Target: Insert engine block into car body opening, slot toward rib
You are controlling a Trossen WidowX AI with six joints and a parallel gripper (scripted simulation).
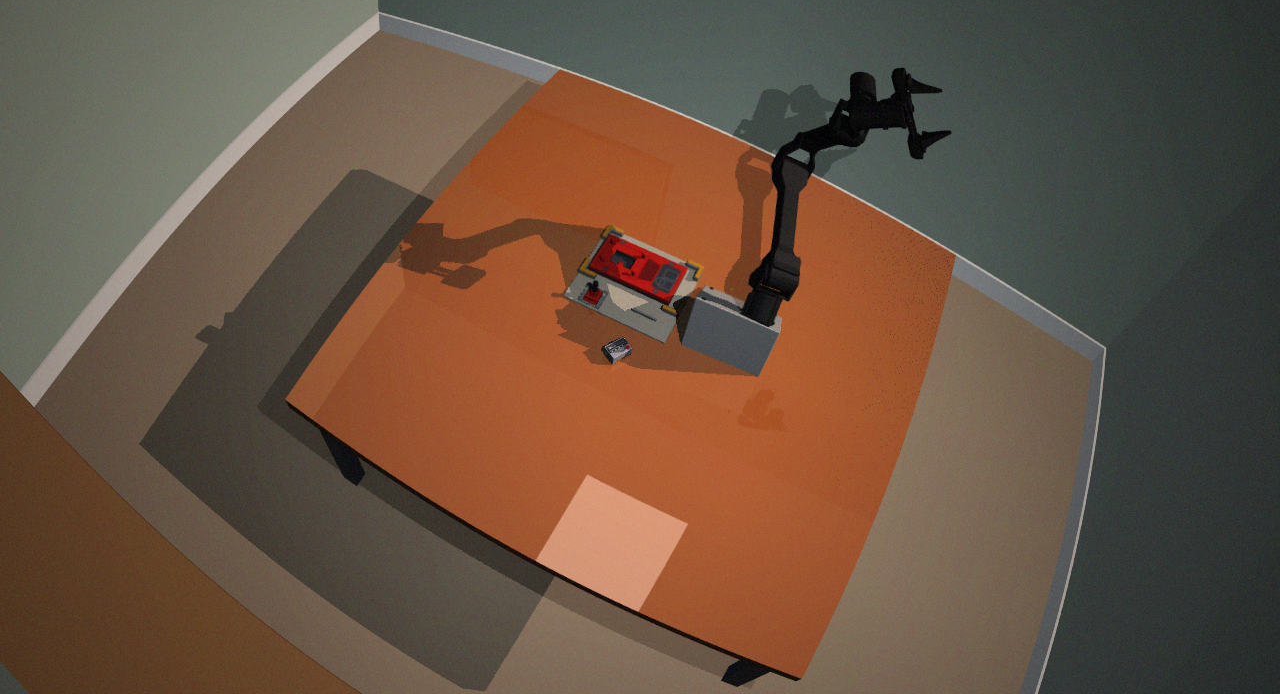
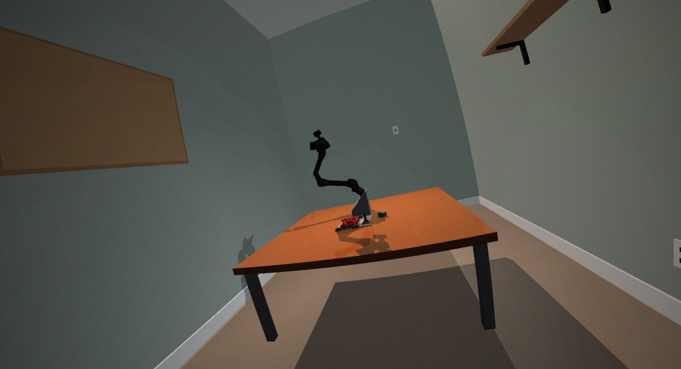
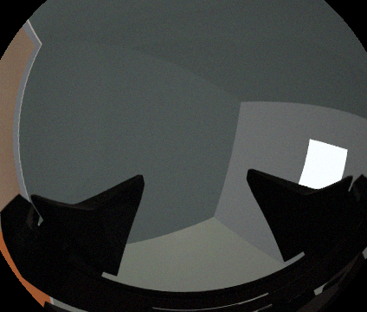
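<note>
The grey engine block lies 400 mm ahead of my gripper tip, 450 mm to the left of it and 690 mm below it. Also, from my gripper tip: grey base plate: 470 mm ahead, 260 mm to the left, 690 mm below.
</note>
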